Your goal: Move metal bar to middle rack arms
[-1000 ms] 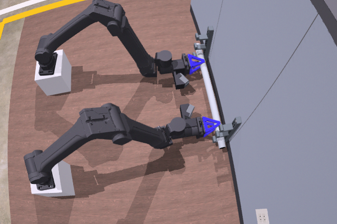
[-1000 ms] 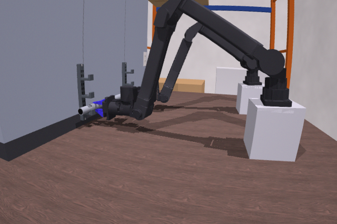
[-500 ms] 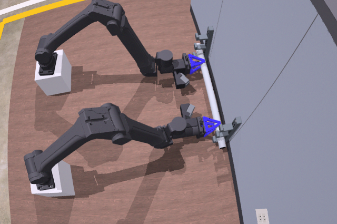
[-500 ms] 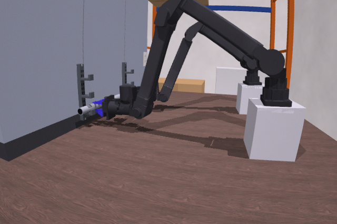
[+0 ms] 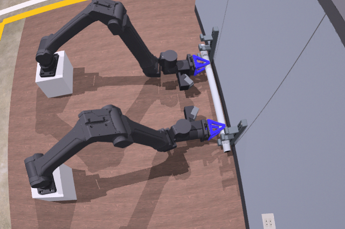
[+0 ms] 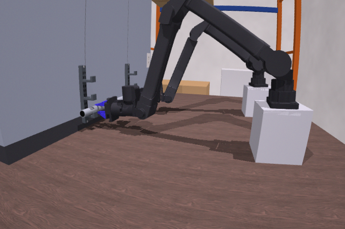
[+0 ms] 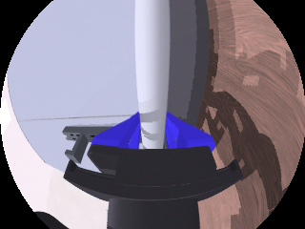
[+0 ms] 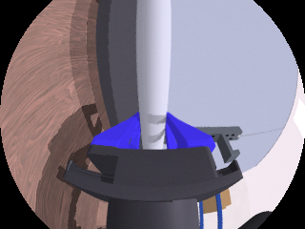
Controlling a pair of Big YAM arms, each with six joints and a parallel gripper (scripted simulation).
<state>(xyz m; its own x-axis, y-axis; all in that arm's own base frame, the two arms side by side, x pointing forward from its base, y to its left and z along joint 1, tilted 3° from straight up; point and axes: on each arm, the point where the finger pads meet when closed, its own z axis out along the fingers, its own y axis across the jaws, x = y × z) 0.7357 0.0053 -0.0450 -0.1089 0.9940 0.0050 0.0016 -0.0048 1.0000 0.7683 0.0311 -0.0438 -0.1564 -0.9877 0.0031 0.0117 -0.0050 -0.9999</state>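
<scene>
The metal bar is 15 cm to the right of my left hand and 1 cm ahead of it. The rest, counted from my left hand: grey wall panel: 37 cm above, 20 cm ahead, 17 cm to the right.
The metal bar is 10 mm behind my right hand and 150 mm to the left of it. Also, from my right hand: grey wall panel (190 mm ahead, 130 mm to the left, 370 mm above).
</scene>
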